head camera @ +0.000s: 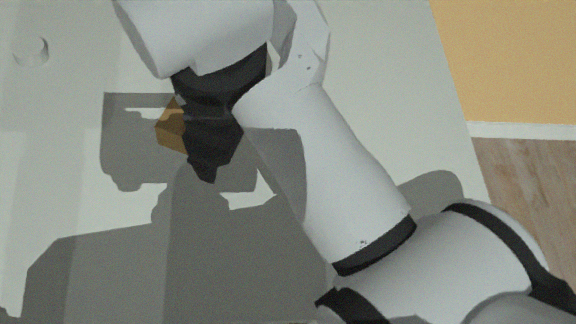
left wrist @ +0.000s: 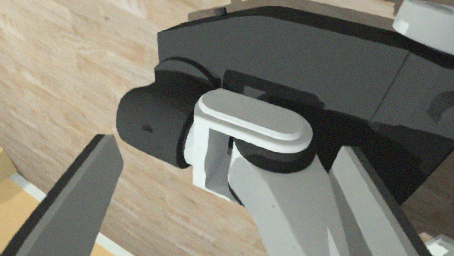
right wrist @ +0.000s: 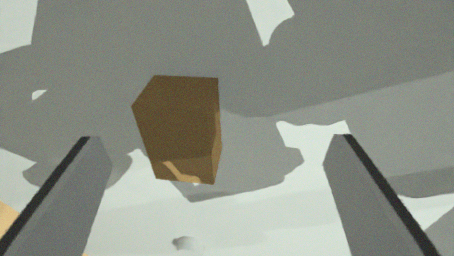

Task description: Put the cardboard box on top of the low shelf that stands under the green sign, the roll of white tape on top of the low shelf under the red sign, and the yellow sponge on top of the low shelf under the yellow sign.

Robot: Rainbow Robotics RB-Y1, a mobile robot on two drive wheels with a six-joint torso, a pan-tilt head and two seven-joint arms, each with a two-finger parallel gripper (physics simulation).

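Frame: origin at the robot's base, x ahead, y left, z up, level; millimetres.
Where they show: left gripper, fingertip midpoint: (left wrist: 227,155); right gripper, fingertip midpoint: (head camera: 225,142) (right wrist: 217,150).
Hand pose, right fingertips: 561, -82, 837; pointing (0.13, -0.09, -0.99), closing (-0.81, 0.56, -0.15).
After its pixels a point has its place, as x, y, z.
The brown cardboard box (head camera: 170,131) {631, -15, 771} (right wrist: 177,122) {623, -72, 771} stands on the white table top (head camera: 390,110) {654, -395, 721} (right wrist: 280,220) {652, 171, 721}, partly hidden by my right gripper in the head view. My right gripper (head camera: 207,172) (right wrist: 217,150) {561, -82, 837} is open and empty above the table. In the right wrist view the box shows between the fingers, nearer the left finger, with a gap on both sides. A small white round thing, seemingly the tape roll (head camera: 31,51) {829, 180, 745} (right wrist: 187,243) {829, 165, 734}, lies at the upper left of the head view. My left gripper (left wrist: 227,155) {-229, 245, 536} is open and empty. The sponge, shelves and signs do not show.
Arm shadows cover much of the table. Wooden floor (head camera: 530,200) {657, -1229, 1} (left wrist: 55,75) {-1324, -246, 1} and an orange-yellow surface with a white edge strip (head camera: 510,60) {976, -1034, 412} lie beyond the table's right edge. The robot's dark base (left wrist: 300,60) {-233, 165, 169} shows beneath the left gripper.
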